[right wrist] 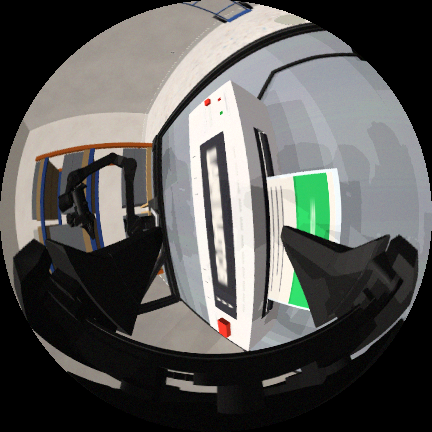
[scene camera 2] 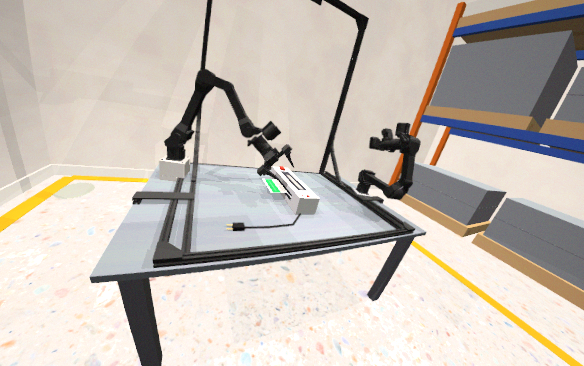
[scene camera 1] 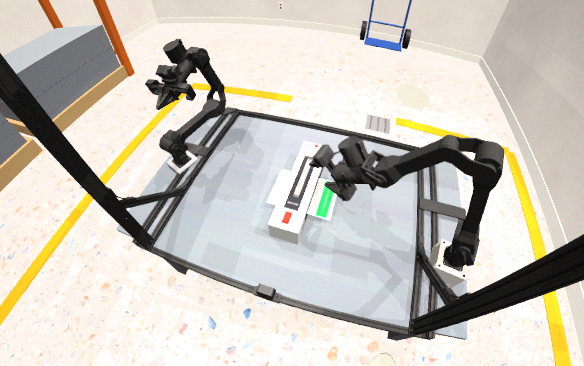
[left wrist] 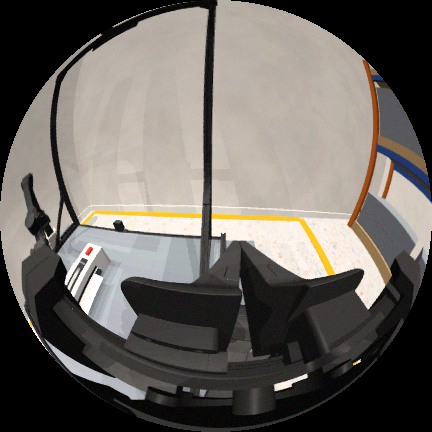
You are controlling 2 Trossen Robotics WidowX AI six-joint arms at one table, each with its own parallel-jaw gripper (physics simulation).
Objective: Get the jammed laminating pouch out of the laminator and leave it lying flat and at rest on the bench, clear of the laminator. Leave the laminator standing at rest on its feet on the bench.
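Places are measured from the left arm's base along level axes (x ahead, y left, z up), in metres.
Pixels of known places: left gripper, fingertip midpoint: (right wrist: pixel 93 238) (scene camera 1: pixel 157 109) (left wrist: pixel 237 245); right gripper, fingertip midpoint: (right wrist: pixel 222 232) (scene camera 2: pixel 286 173) (scene camera 1: pixel 317 174); left arm's base, link origin: (right wrist: pixel 153 221) (scene camera 2: pixel 362 191) (scene camera 1: pixel 181 160) (left wrist: pixel 232 334); right arm's base, link origin: (scene camera 2: pixel 175 158) (scene camera 1: pixel 453 258) (left wrist: pixel 49 233).
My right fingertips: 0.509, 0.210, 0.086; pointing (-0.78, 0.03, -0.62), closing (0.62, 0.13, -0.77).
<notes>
Ahead of a thing's pixels: the offset from my right fingertips to its middle, as dx, dy, dz. "spot": to the spot under its first point. Level surfaces: height alone.
The white laminator (scene camera 1: pixel 303 186) (scene camera 2: pixel 304 201) (left wrist: pixel 100 257) (right wrist: pixel 240 220) stands upright on the bench, with a dark window and a red switch on top. The pouch @(-0.020, -0.041, -0.076) (scene camera 1: pixel 326 200) (scene camera 2: pixel 273 185) (right wrist: pixel 312 200), white with a green band, sticks out of the slot on the side facing the right arm; its inner end is hidden. My right gripper (scene camera 1: pixel 321 175) (scene camera 2: pixel 276 169) (right wrist: pixel 222 232) is open and empty above the laminator and pouch, its fingers spread across both in its wrist view. My left gripper (scene camera 1: pixel 159 107) (left wrist: pixel 237 245) is shut and empty, raised far from the laminator.
A white panel @(-0.110, -0.073, -0.076) (scene camera 1: pixel 276 192) juts from the laminator's opposite side. A black cord with a plug @(spot: +0.141, +0.315, -0.100) (scene camera 2: pixel 238 226) lies on the bench @(dz -0.115) (scene camera 2: pixel 225 202) from the laminator's end. Black rails (scene camera 1: pixel 295 303) edge the bench, and upright posts (scene camera 2: pixel 345 95) rise from it.
</notes>
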